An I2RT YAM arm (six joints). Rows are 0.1 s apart.
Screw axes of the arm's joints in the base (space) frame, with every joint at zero. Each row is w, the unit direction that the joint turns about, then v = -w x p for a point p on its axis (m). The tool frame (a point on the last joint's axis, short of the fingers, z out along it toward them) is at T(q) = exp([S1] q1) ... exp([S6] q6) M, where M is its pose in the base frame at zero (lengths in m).
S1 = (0, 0, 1, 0, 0, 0)
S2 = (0, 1, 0, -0.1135, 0, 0.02)
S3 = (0, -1, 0, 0.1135, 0, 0.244)
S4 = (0, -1, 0, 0.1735, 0, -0.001)
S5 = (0, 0, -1, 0, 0.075, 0)
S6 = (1, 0, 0, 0, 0.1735, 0)
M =
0 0 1 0.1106
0 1 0 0
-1 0 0 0.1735
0 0 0 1
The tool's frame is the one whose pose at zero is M.
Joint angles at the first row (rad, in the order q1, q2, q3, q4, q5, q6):
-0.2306 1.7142 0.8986 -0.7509 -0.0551 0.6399
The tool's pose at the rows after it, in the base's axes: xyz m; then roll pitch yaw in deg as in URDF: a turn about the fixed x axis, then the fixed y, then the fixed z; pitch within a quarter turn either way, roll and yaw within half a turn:
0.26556 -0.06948 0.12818 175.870 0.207 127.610
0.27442 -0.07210 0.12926 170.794 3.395 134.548
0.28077 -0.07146 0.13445 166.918 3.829 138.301
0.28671 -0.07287 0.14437 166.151 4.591 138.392
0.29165 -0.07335 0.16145 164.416 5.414 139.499
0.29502 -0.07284 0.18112 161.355 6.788 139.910
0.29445 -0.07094 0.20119 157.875 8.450 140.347
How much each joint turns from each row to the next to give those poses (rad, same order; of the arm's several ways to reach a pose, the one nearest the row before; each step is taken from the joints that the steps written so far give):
-0.0324 -0.0001 0.0003 0.0419 0.0000 0.0126
-0.0077 -0.0003 0.0000 0.0847 -0.0546 -0.1274
0.0000 0.0000 0.0207 0.0092 -0.0656 -0.0614
0.0001 -0.0050 0.0381 -0.0256 -0.0065 -0.0015
-0.0001 -0.0213 0.0488 -0.0477 -0.0248 -0.0180
0.0000 -0.0336 0.0416 -0.0320 -0.0400 -0.0042
0.0004 -0.0462 0.0271 -0.0229 -0.0454 -0.0034

